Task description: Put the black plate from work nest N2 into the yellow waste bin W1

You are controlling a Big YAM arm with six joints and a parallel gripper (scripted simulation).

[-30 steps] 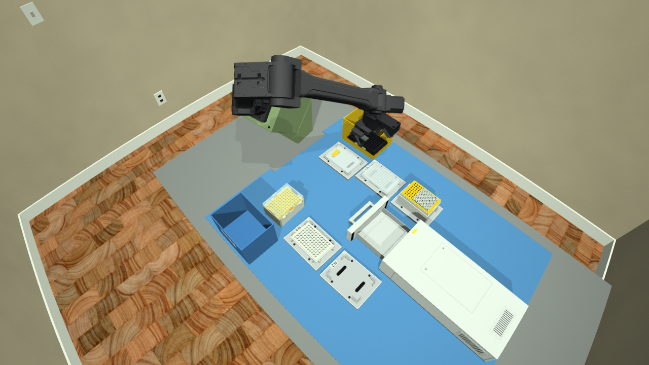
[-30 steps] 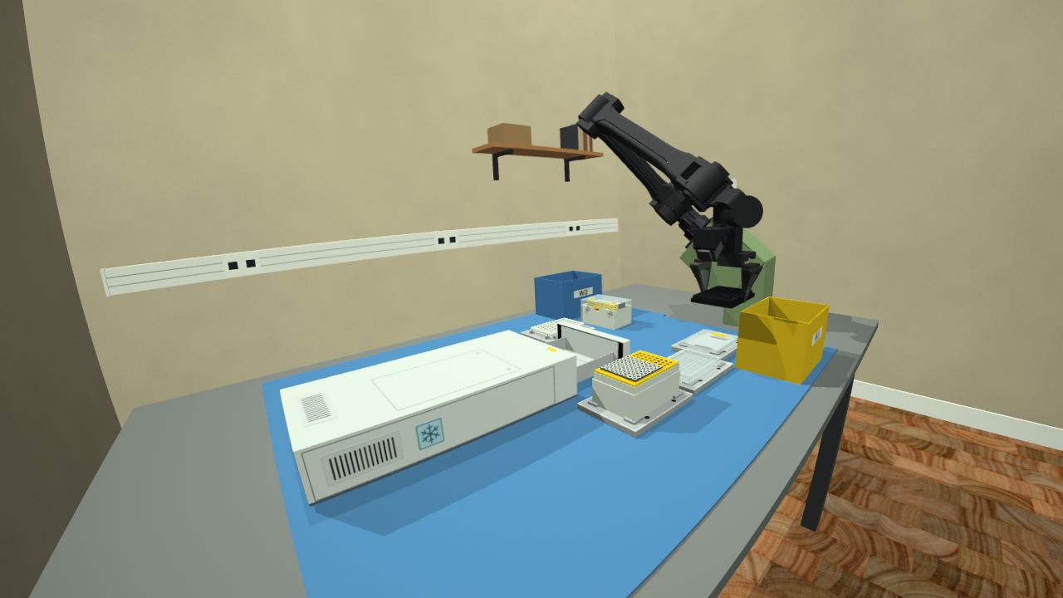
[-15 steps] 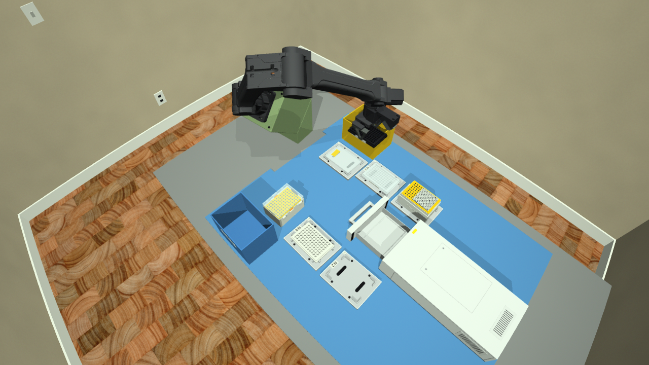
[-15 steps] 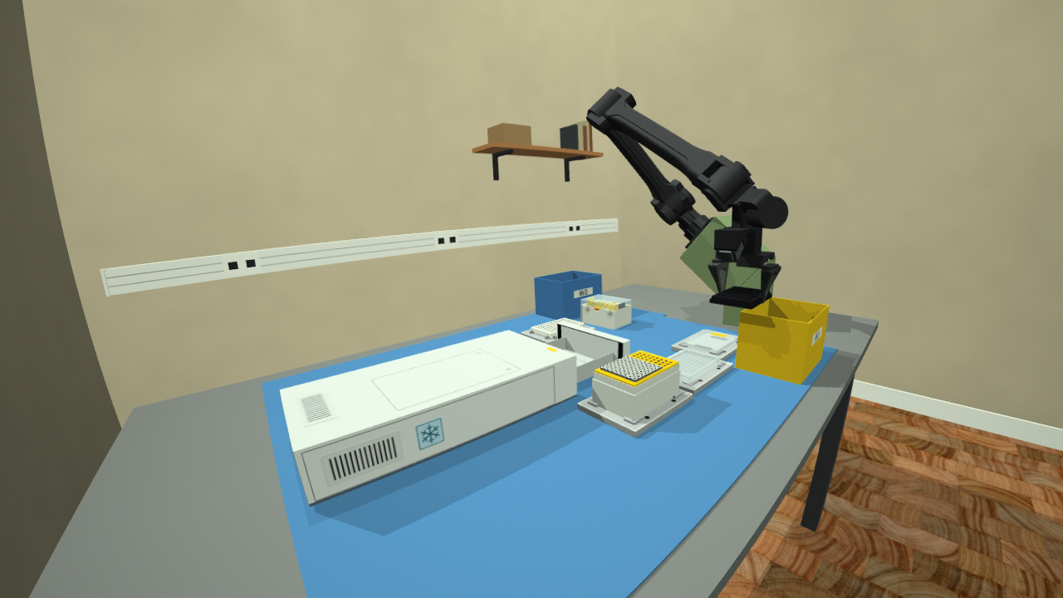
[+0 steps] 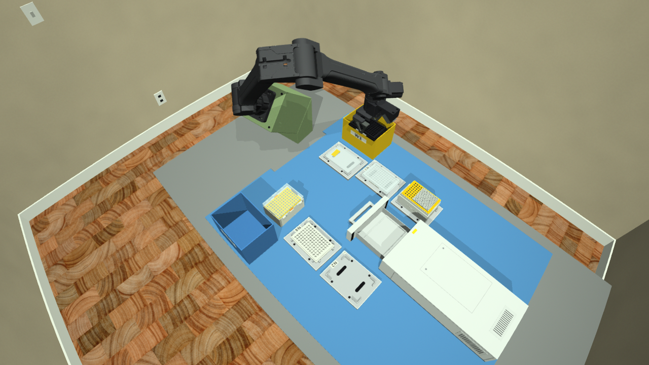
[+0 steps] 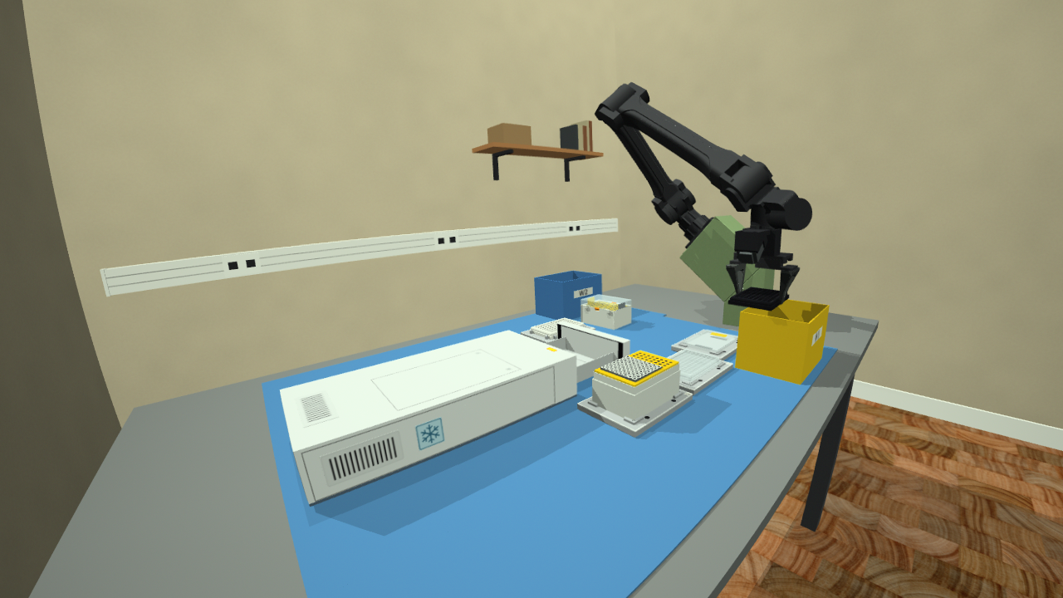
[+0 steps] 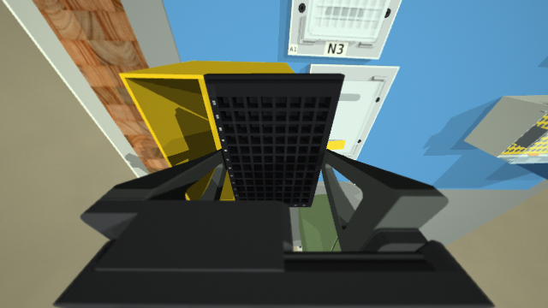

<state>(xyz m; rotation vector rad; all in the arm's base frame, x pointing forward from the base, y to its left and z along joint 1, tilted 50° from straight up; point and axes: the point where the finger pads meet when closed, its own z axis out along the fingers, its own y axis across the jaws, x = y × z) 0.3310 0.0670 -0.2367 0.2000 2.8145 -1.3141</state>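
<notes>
The yellow waste bin W1 lies 10 cm below my hand, 5 cm to the left of it and 2 cm behind it. Round my hand: drawer: 31 cm to the right, 30 cm ahead, 10 cm below; then black plate: right at my hand; then yellow-topped tip box: 30 cm ahead, 13 cm to the right, 9 cm below.
</notes>
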